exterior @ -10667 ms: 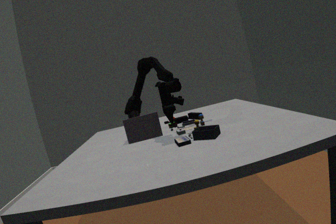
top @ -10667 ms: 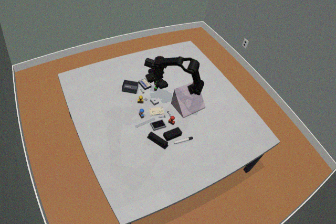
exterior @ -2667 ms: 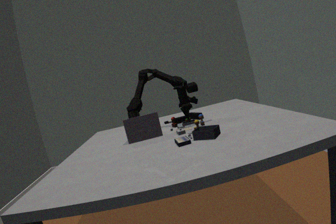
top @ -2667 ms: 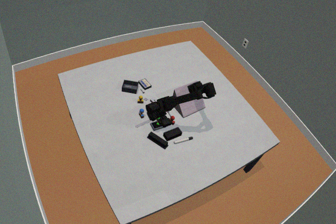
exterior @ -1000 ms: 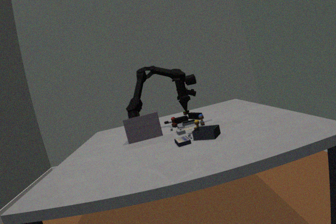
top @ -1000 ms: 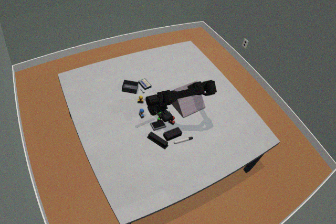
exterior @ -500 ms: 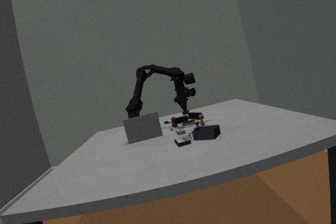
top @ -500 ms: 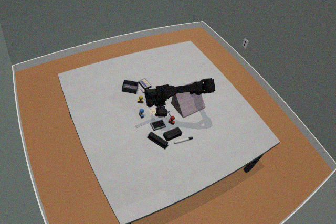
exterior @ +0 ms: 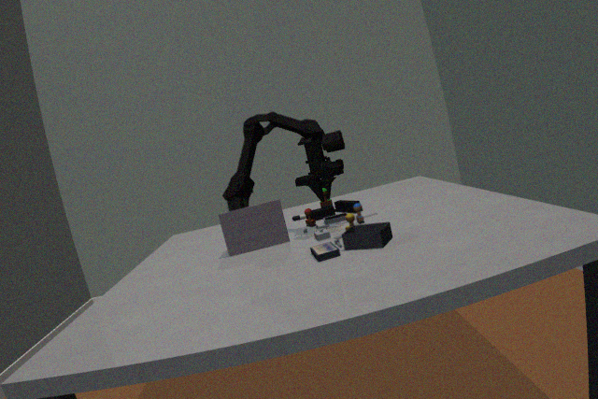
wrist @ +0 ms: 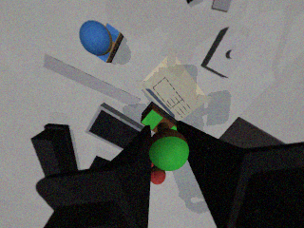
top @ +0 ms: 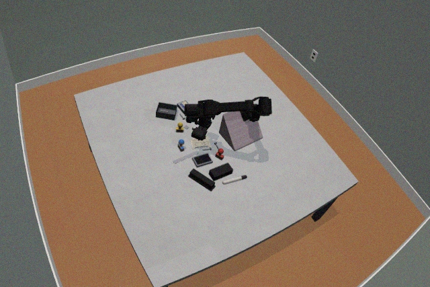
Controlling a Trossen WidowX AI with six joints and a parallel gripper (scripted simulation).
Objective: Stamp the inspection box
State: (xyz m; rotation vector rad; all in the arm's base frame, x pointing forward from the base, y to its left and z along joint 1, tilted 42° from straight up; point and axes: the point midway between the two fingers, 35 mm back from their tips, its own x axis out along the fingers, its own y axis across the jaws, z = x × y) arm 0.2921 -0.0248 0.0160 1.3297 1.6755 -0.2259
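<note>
My gripper tip is now 100 mm above the cream card, 20 mm to the left of it and 20 mm past it. The rest, counted from my gripper tip: green stamp right at my gripper tip; dark ink pad 90 mm below, 80 mm to the left, 40 mm ahead; blue stamp 90 mm ahead, 80 mm below, 40 mm to the right.
</note>
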